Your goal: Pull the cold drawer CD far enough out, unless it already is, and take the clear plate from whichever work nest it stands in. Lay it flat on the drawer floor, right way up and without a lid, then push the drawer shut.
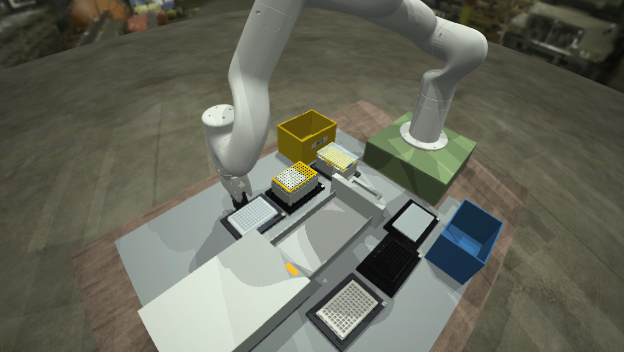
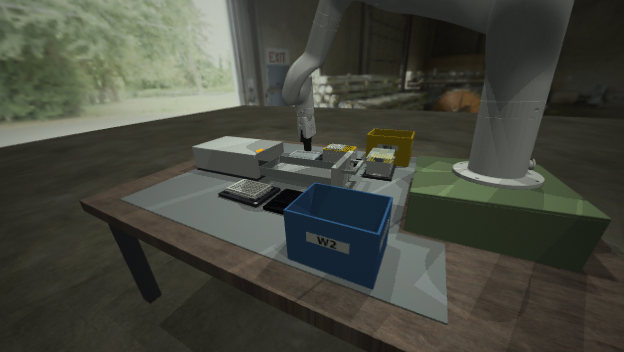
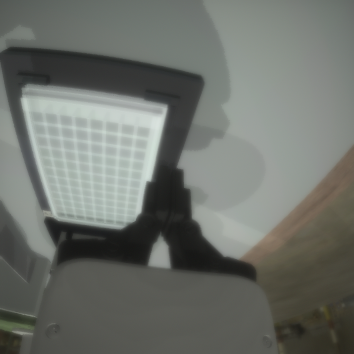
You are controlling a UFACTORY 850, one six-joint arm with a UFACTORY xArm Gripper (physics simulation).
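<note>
The clear plate (image 1: 254,215) (image 3: 92,160), a pale gridded plate without a visible lid, lies flat in a black work nest (image 3: 107,67) beside the drawer housing. My gripper (image 1: 242,204) (image 2: 307,149) (image 3: 166,180) is shut and empty. Its fingertips are at the plate's long side away from the drawer, over or beside the nest rim; their exact height is hard to tell. The cold drawer CD (image 1: 332,235) (image 2: 305,173) stands pulled out from its white housing (image 1: 225,295) (image 2: 230,156), and its visible floor is bare. Its handle (image 1: 366,187) is at the front.
A yellow-topped rack (image 1: 295,182) and a covered rack (image 1: 337,162) stand near the plate, with yellow bin W1 (image 1: 305,140) behind. Across the drawer are a white plate (image 1: 413,222), a black plate (image 1: 392,261), a beige plate (image 1: 347,309) and blue bin W2 (image 1: 457,257) (image 2: 332,240).
</note>
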